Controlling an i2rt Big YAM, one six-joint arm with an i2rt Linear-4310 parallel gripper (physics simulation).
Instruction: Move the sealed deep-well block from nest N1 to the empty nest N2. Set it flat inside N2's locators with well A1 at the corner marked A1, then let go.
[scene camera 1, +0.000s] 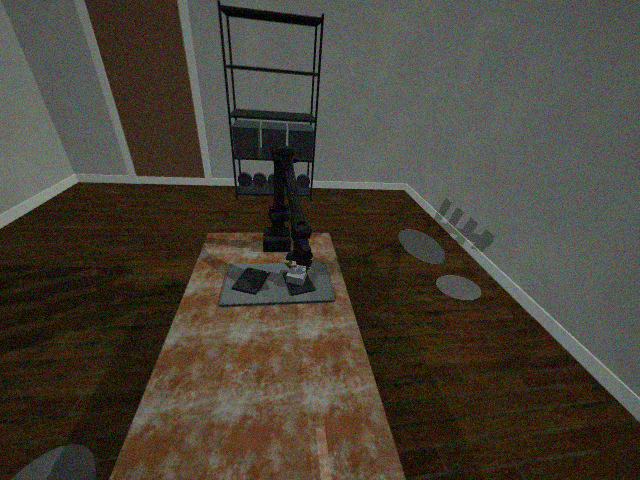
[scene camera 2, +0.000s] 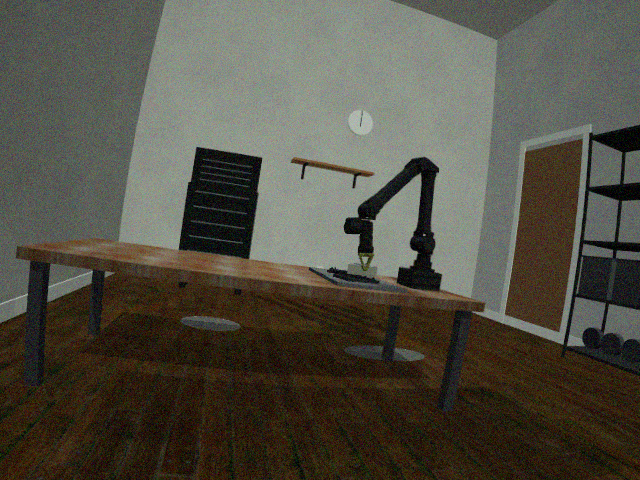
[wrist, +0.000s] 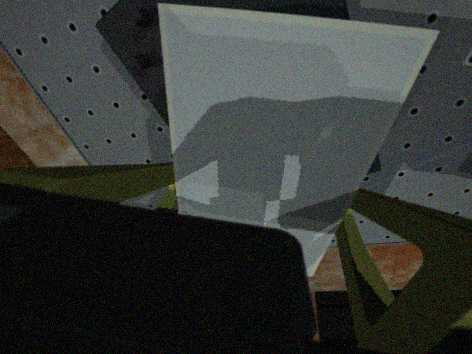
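Seen in the pictures: gripper, between the fingertips: (scene camera 1: 298, 270) (scene camera 2: 365, 269) (wrist: 259, 182); arm's base, origin of its link: (scene camera 1: 278, 232) (scene camera 2: 421, 270).
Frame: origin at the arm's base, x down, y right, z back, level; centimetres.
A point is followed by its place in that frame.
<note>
The sealed deep-well block (scene camera 1: 295, 278) @(x 0.9, y -11.6, z -39.8 cm) (scene camera 2: 355, 269) @(x 2.3, y -15.9, z -37.5 cm) (wrist: 274, 114) @(x 0.2, y -11.9, z -36.8 cm) is a pale grey box with a smooth sealed top. My gripper (scene camera 1: 294, 266) @(x 2.0, y -13.0, z -32.4 cm) (scene camera 2: 366, 262) @(x 2.0, y -13.0, z -32.4 cm) (wrist: 259, 182) @(x 2.0, y -13.0, z -32.4 cm) is shut on it, with the yellow-green fingers on its two sides. I hold it low over the right-hand dark nest (scene camera 1: 306, 287) @(x 5.8, y -17.1, z -40.6 cm) on the grey perforated plate (scene camera 1: 276, 298) @(x 6.9, y -3.2, z -47.4 cm) (scene camera 2: 385, 283) @(x 7.2, y -10.8, z -21.5 cm) (wrist: 76, 76) @(x 7.0, y -25.4, z -39.2 cm). I cannot tell whether it touches the nest. The left-hand dark nest (scene camera 1: 250, 280) @(x 5.8, y 10.5, z -36.7 cm) is bare. No A1 mark shows in these views.
The plate lies on the long wooden table (scene camera 1: 258, 371) @(x 8.3, y 0.1, z -82.4 cm) (scene camera 2: 154, 260) @(x 8.3, y -29.7, z -116.8 cm), in front of the arm's base (scene camera 1: 276, 242) @(x 1.4, y 0.2, z -8.4 cm) (scene camera 2: 419, 277) @(x 2.9, y -7.5, z -4.1 cm). A black shelf rack (scene camera 1: 226, 103) stands behind the table. A dark cabinet (scene camera 2: 222, 201) stands by the far wall.
</note>
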